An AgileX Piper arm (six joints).
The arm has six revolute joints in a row. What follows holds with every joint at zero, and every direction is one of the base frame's.
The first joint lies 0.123 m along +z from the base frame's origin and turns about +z.
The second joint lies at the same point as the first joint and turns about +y.
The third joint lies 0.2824 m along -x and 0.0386 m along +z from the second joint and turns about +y.
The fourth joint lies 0.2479 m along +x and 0.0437 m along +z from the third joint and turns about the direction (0.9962, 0, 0.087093).
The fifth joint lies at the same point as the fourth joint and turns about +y.
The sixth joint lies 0.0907 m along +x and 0.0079 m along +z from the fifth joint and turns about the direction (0.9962, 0, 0.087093).
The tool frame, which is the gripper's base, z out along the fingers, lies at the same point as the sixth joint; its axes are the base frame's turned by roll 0, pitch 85.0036 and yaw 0 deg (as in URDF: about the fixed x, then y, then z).
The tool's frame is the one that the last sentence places.
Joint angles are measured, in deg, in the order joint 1, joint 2, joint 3, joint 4, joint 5, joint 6. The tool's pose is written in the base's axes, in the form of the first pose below.
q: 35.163, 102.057, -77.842, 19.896, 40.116, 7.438
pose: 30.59 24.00 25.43 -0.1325 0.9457 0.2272 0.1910
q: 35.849, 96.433, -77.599, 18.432, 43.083, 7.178
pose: 28.77 23.21 28.74 -0.1558 0.9368 0.2316 0.2108
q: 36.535, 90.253, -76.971, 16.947, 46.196, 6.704
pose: 26.53 22.04 31.95 -0.1799 0.9269 0.2342 0.2317
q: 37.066, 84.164, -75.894, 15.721, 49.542, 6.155
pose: 24.12 20.57 34.55 -0.2011 0.9185 0.2343 0.2469
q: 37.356, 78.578, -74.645, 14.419, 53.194, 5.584
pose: 21.79 18.92 36.45 -0.2198 0.9131 0.2290 0.2559
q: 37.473, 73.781, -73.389, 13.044, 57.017, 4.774
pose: 19.72 17.29 37.67 -0.2380 0.9104 0.2181 0.2589
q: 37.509, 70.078, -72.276, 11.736, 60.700, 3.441
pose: 18.06 15.90 38.33 -0.2580 0.9090 0.2030 0.2567
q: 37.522, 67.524, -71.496, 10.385, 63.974, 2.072
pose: 16.86 14.81 38.62 -0.2764 0.9088 0.1856 0.2514
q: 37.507, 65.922, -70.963, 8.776, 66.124, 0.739
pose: 16.18 14.02 38.73 -0.2920 0.9080 0.1670 0.2499
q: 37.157, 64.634, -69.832, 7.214, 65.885, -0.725
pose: 15.95 13.39 38.61 -0.3023 0.9045 0.1513 0.2601
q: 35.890, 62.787, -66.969, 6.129, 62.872, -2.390
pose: 15.94 12.60 38.05 -0.3032 0.8991 0.1402 0.2827
